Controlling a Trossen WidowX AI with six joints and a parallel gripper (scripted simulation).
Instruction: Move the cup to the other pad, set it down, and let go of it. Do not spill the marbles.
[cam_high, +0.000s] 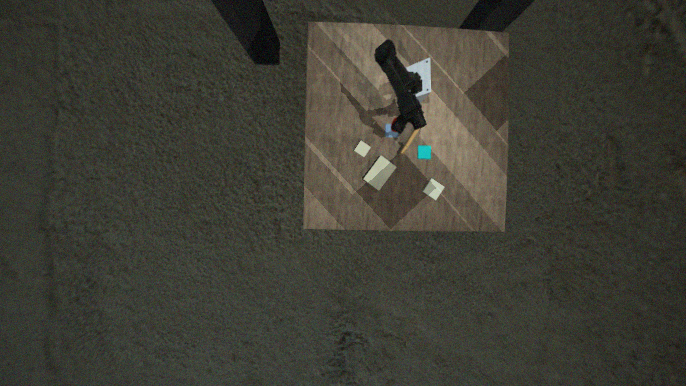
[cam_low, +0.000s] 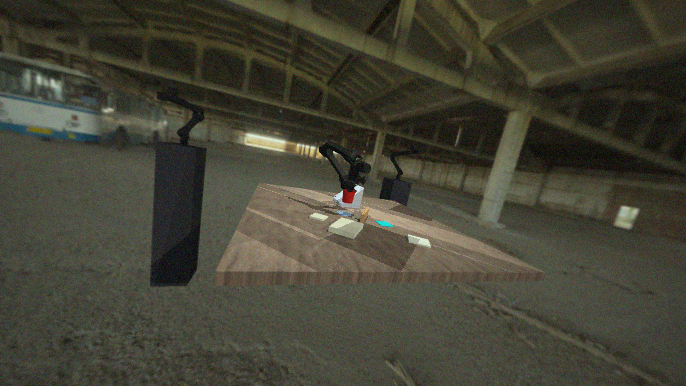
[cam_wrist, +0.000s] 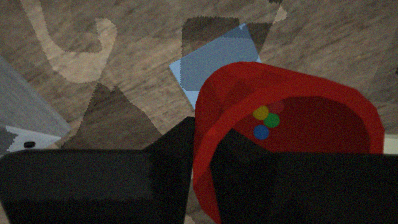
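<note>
My gripper tip is 190 mm to the right of the teal pad, 150 mm short of it and 120 mm above it. The rest, counted from my gripper tip: tan wooden stick 100 mm below, 90 mm to the left, 90 mm ahead; then light blue pad 120 mm below, 20 mm to the right, 20 mm ahead; then red cup 30 mm ahead, 20 mm to the right.
</note>
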